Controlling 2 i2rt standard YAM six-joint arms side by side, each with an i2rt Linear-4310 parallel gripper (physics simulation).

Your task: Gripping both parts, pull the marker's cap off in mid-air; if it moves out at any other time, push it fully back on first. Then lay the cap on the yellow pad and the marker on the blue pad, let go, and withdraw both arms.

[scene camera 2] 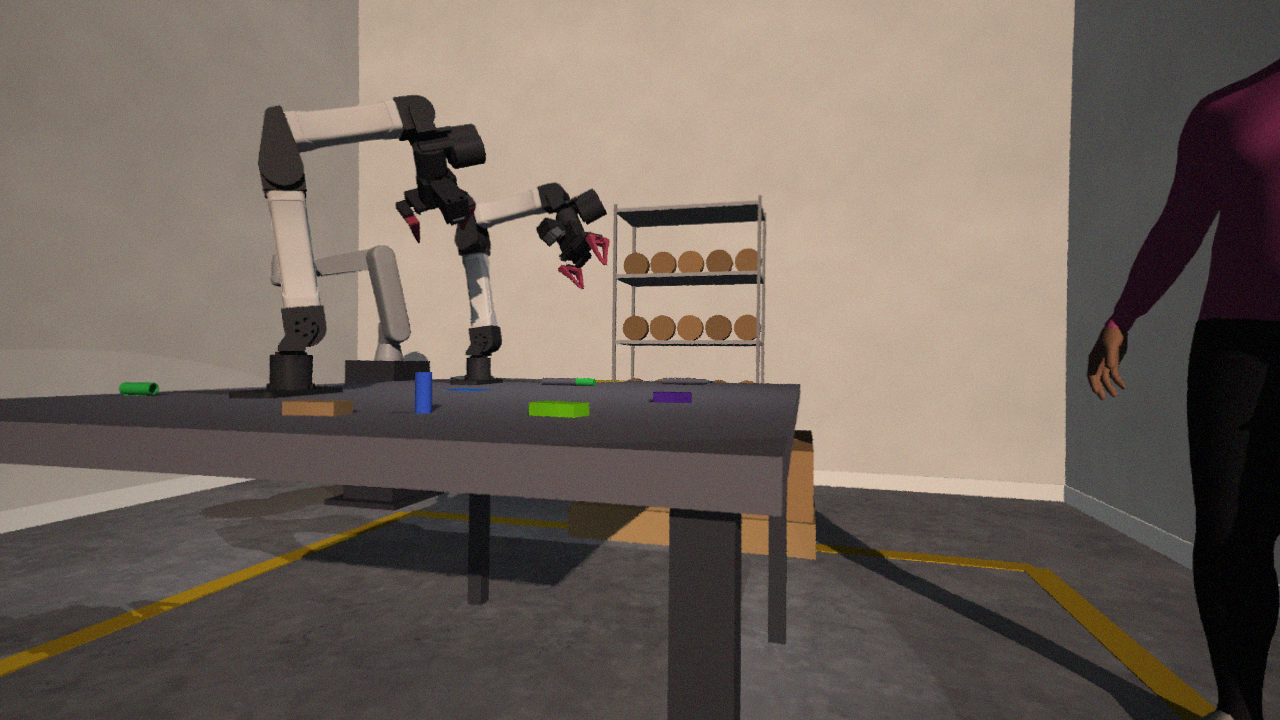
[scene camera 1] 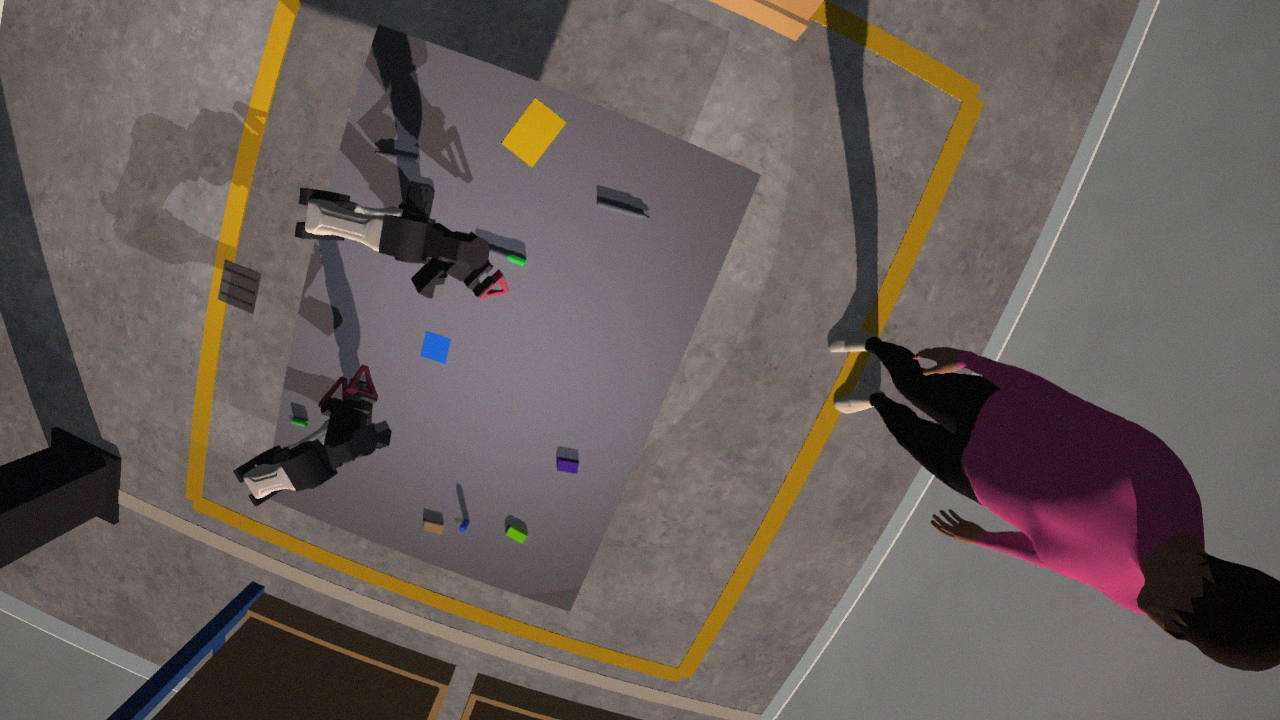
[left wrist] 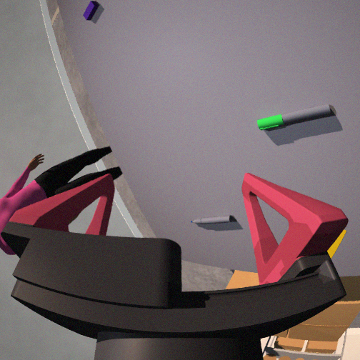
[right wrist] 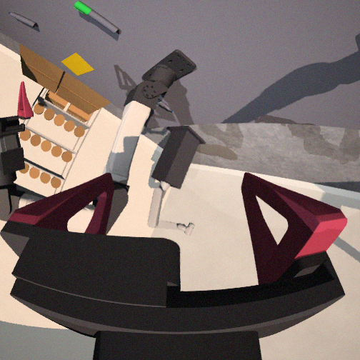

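Pixels of known places: left gripper, between the fingertips: [scene camera 2: 593, 276] [scene camera 1: 496, 277]; right gripper, between the fingertips: [scene camera 2: 440, 234] [scene camera 1: 354, 371]; left arm's base, origin of its link: [scene camera 2: 478, 383]; right arm's base, origin of its link: [scene camera 2: 291, 394].
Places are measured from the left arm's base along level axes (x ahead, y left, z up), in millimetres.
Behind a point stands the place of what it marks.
Note:
The marker [scene camera 1: 503, 249] @(x 258, y -21, z 15 mm) [scene camera 2: 556, 381] @(x 222, y -35, z 10 mm) [left wrist: 307, 114] [right wrist: 104, 23] lies on the table with its green cap [scene camera 1: 517, 260] @(x 301, y -36, z 18 mm) [scene camera 2: 585, 381] @(x 299, y -44, z 11 mm) [left wrist: 270, 122] [right wrist: 82, 7] on one end. The yellow pad [scene camera 1: 534, 132] @(x 269, y 302, z 1 mm) [right wrist: 77, 64] lies near the table's top edge in scene camera 1; the blue pad [scene camera 1: 435, 347] @(x 112, y -332, z 0 mm) [scene camera 2: 467, 389] @(x 119, y -351, z 2 mm) lies between the arms. Both pads are bare. My left gripper [scene camera 2: 593, 274] @(x 319, y -59, z 273 mm) [left wrist: 177, 180] is open and empty, high above the table near the marker. My right gripper [scene camera 2: 443, 231] @(x 48, y -332, z 325 mm) [right wrist: 177, 179] is open and empty, high up, left of the blue pad in scene camera 1.
A capless grey pen [scene camera 1: 622, 202] @(x 540, y 168, z 16 mm) [left wrist: 215, 220] [right wrist: 24, 20] lies right of the yellow pad. A loose green cap [scene camera 1: 299, 421] @(x -284, y -667, z 18 mm) [scene camera 2: 138, 388] @(x -280, y -681, z 12 mm) lies near the right arm. A blue cap [scene camera 1: 463, 525] @(x 285, y -863, z 37 mm) [scene camera 2: 423, 392] @(x 290, y -881, z 24 mm) stands between tan [scene camera 1: 433, 526] @(x 184, y -912, z 15 mm) and lime [scene camera 1: 516, 534] @(x 450, y -865, z 15 mm) blocks; a purple block [scene camera 1: 567, 465] @(x 559, y -588, z 15 mm) lies farther right.

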